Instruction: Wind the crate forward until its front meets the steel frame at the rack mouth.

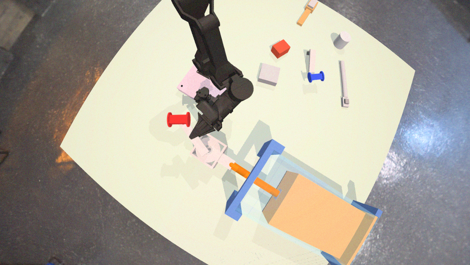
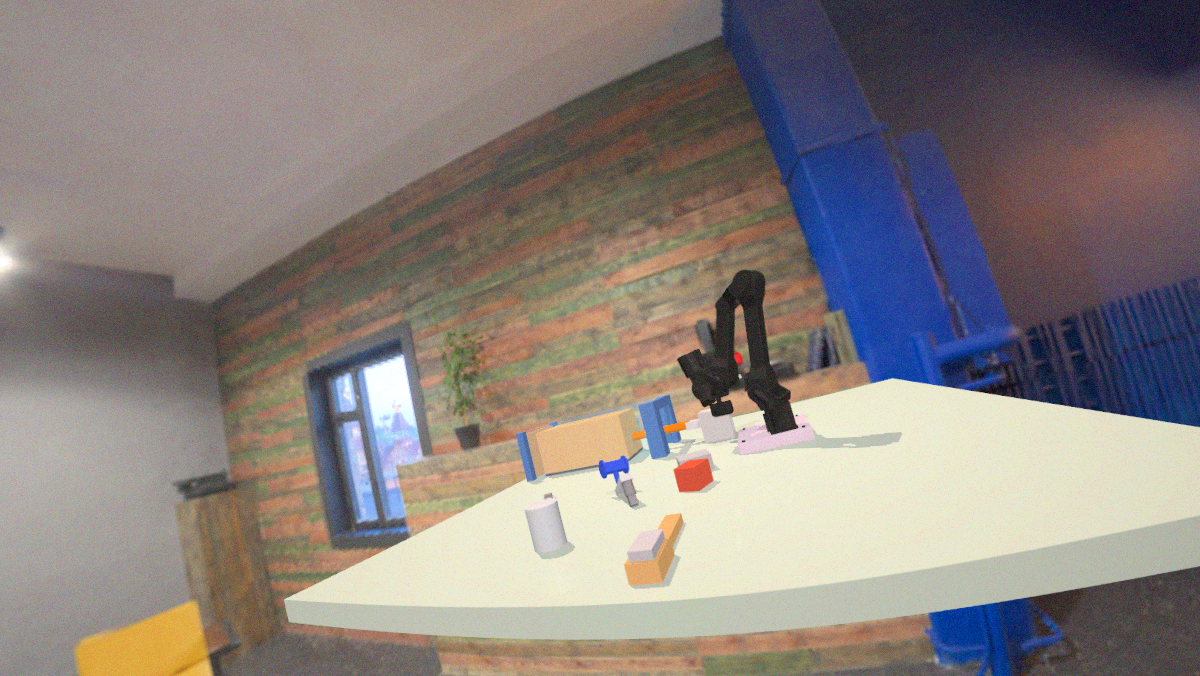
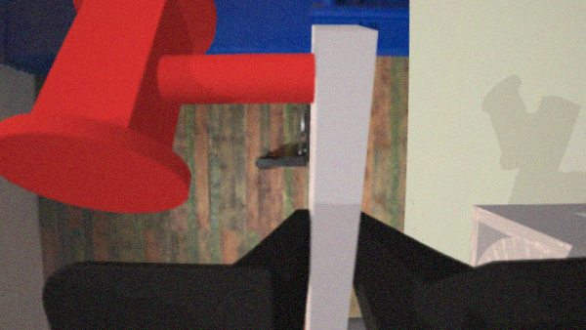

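My gripper tip is 14 cm above the grey winch, 4 cm short of it and 1 cm to the left of it. Round my gripper tip: grey block (36 cm to the left, 15 cm below, 9 cm ahead); then crank handle with red knob (1 cm to the left, 1 cm behind, 1 cm above); then blue steel frame (21 cm ahead, 6 cm below, 1 cm to the right).
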